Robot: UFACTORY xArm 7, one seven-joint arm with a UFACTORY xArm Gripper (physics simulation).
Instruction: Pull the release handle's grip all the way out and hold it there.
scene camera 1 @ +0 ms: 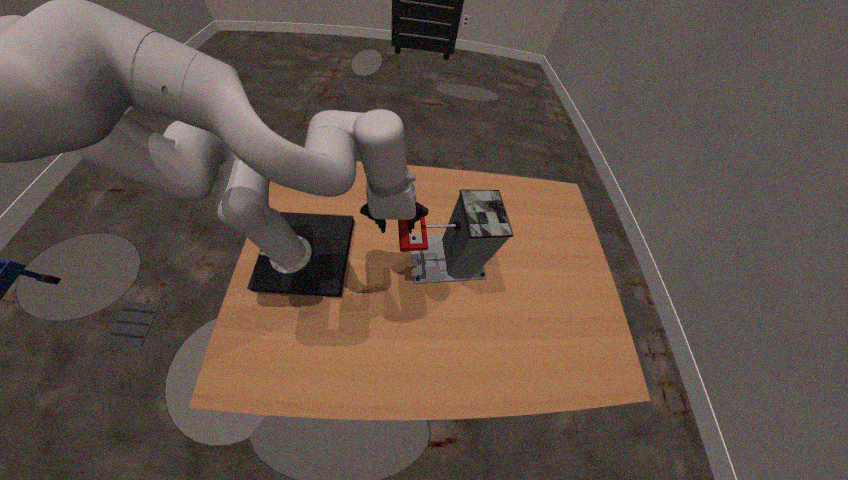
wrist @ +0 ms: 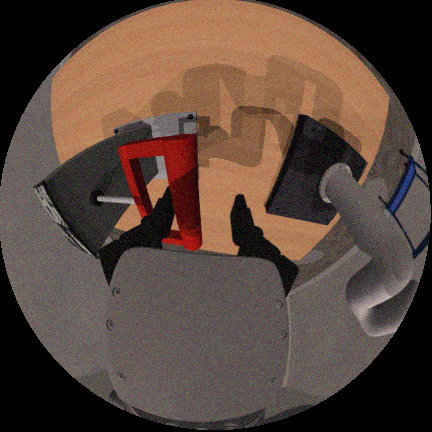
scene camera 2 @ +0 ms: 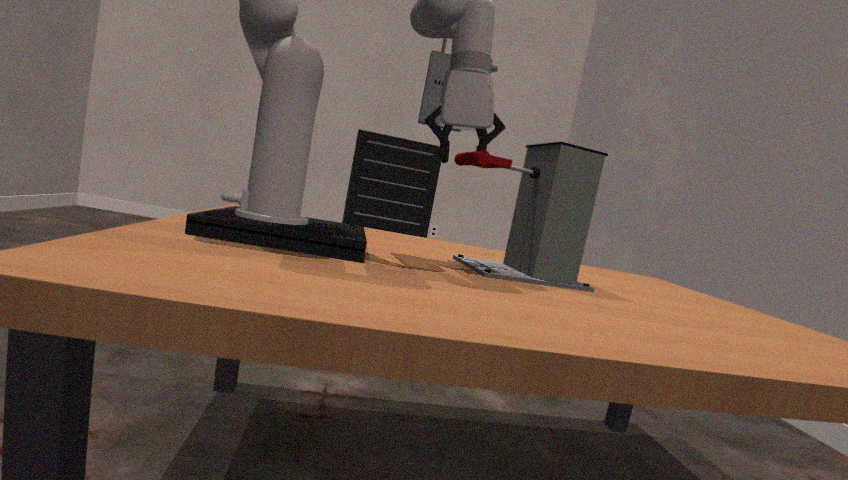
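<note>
The red release handle is a frame whose thick outer bar is the grip [scene camera 1: 404, 242] [scene camera 2: 473, 158] [wrist: 184, 185]. A thin pale rod [scene camera 1: 440, 226] [scene camera 2: 522, 170] [wrist: 114, 199] shows between the handle and the tall grey housing [scene camera 1: 462, 252] [scene camera 2: 564, 214] [wrist: 75, 182]. My gripper [scene camera 1: 396, 229] [scene camera 2: 463, 154] [wrist: 204, 200] points down at the handle and is open. In the wrist view its left finger is at the frame's opening, close against the grip's housing side. Its right finger stands off the grip's outer side with a visible gap. The left fingertip is partly hidden by the grip.
The housing stands on a grey base plate [scene camera 1: 439, 274] [scene camera 2: 496, 269] [wrist: 172, 123] on the wooden table [scene camera 1: 416, 368] [scene camera 2: 357, 309] [wrist: 150, 40]. The arm's black mounting plate [scene camera 1: 333, 237] [scene camera 2: 273, 239] [wrist: 299, 192] lies on the side opposite the housing. A dark cabinet [scene camera 1: 425, 26] [scene camera 2: 392, 184] stands behind the table.
</note>
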